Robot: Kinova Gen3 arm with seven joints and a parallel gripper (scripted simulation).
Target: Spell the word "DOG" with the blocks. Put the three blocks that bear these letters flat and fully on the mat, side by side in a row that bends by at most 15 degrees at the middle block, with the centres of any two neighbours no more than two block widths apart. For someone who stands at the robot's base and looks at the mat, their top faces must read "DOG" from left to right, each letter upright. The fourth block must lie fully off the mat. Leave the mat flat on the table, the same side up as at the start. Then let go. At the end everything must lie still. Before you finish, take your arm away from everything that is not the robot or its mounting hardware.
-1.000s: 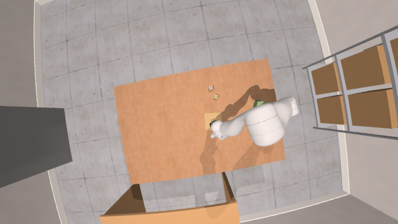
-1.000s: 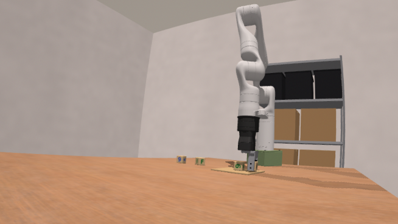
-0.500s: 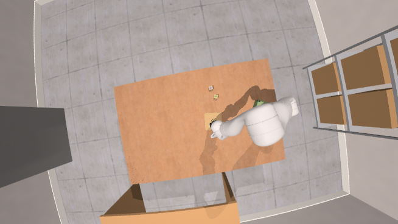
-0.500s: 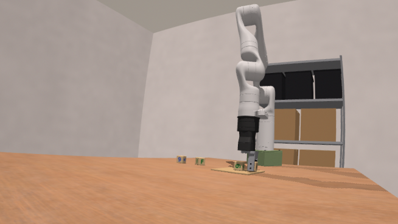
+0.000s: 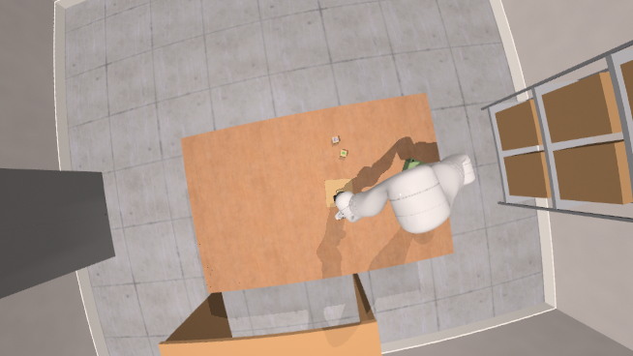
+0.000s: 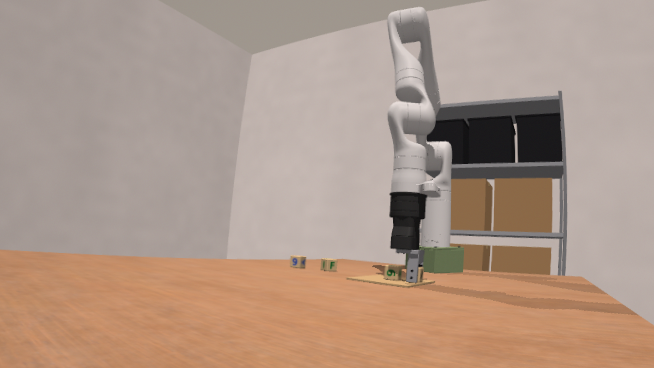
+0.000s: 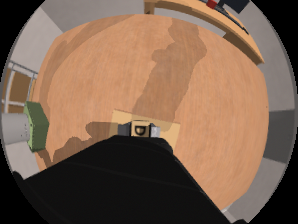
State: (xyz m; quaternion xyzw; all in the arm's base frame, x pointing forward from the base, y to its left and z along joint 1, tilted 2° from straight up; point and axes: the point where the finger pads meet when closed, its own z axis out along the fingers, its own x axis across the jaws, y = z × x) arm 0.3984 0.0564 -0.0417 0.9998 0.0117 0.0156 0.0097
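Now: the wooden block 5 cm to the right of my hand. The rest, counted from my hand: green-lettered block 24 cm to the right, 6 cm behind, 1 cm below; then tan mat 5 cm to the right, 2 cm below; then blue-lettered block 31 cm to the right, 3 cm behind, 1 cm below.
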